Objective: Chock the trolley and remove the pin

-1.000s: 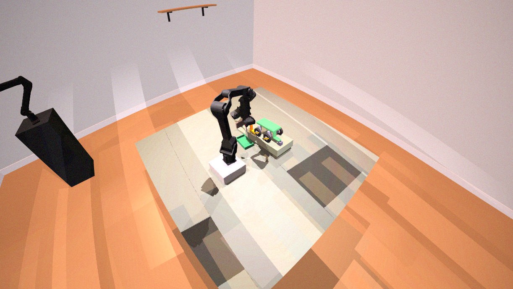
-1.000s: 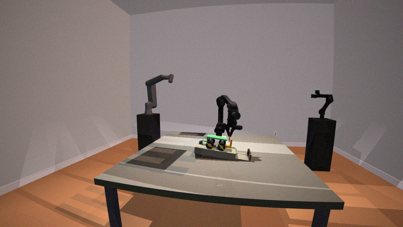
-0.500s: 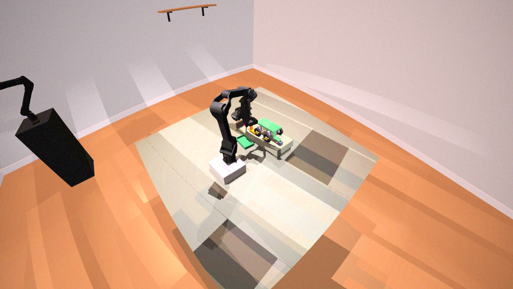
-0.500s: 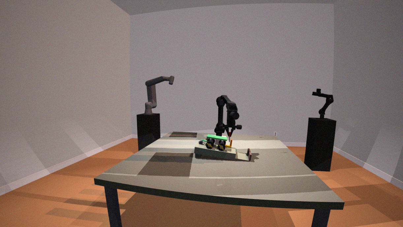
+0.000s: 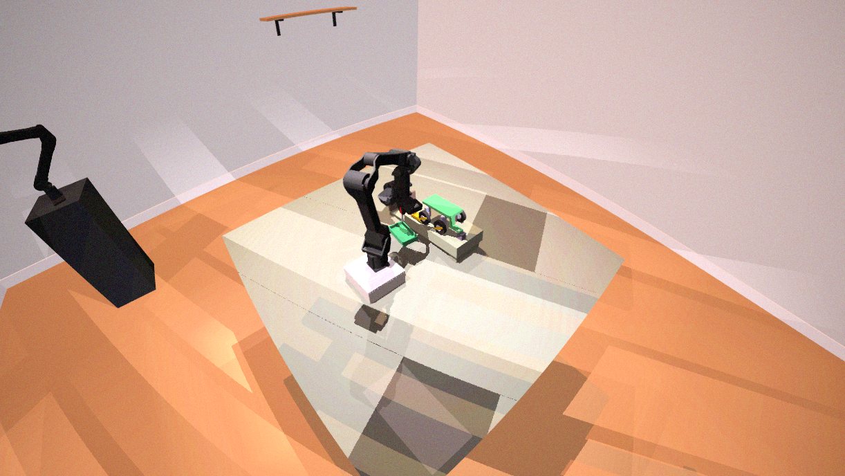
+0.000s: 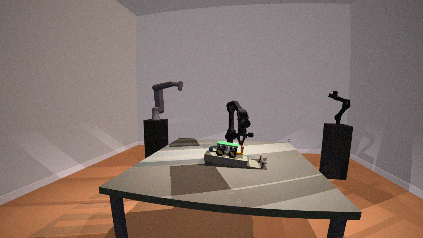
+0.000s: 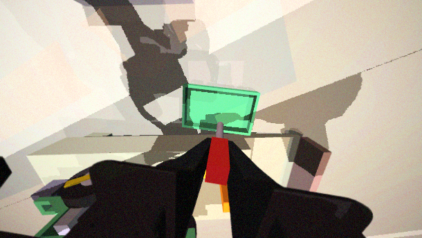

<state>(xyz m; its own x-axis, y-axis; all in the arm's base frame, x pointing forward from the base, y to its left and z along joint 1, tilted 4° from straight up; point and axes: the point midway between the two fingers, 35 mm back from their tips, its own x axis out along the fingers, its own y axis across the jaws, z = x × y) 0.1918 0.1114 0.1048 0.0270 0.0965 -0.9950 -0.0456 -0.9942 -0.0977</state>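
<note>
My gripper tip is 12 cm above the green tray. Also, from my gripper tip: red-headed stop pin (right at my gripper tip); trolley (13 cm ahead, 10 cm to the right); yellow chock (7 cm ahead, 1 cm to the right, 3 cm below).
</note>
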